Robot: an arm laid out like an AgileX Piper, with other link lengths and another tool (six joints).
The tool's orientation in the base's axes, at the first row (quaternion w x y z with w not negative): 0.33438 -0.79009 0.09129 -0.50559
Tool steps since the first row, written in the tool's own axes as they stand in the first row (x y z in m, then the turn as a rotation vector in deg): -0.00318 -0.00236 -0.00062 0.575 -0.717 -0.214; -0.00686 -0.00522 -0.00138 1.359 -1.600 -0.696; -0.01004 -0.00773 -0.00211 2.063 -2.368 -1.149; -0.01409 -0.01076 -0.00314 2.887 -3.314 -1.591; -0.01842 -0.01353 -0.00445 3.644 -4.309 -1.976; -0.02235 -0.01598 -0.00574 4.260 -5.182 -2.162; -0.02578 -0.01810 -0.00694 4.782 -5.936 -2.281; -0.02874 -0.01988 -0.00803 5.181 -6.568 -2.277; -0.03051 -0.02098 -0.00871 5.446 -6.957 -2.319; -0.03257 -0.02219 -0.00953 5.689 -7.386 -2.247; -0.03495 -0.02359 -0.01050 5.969 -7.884 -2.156
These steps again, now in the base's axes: -0.00249 0.00306 -0.00072 -0.052 0.174 0.926; -0.00544 0.00667 -0.00146 -0.267 0.256 2.180; -0.00805 0.00980 -0.00205 -0.473 0.303 3.297; -0.01144 0.01360 -0.00289 -0.648 0.431 4.609; -0.01515 0.01722 -0.00401 -0.814 0.654 5.887; -0.01859 0.02042 -0.00505 -0.853 0.939 6.933; -0.02165 0.02316 -0.00595 -0.855 1.208 7.818; -0.02433 0.02546 -0.00674 -0.786 1.498 8.503; -0.02596 0.02686 -0.00718 -0.772 1.647 8.951; -0.02787 0.02841 -0.00773 -0.678 1.887 9.378; -0.03010 0.03020 -0.00836 -0.565 2.170 9.869
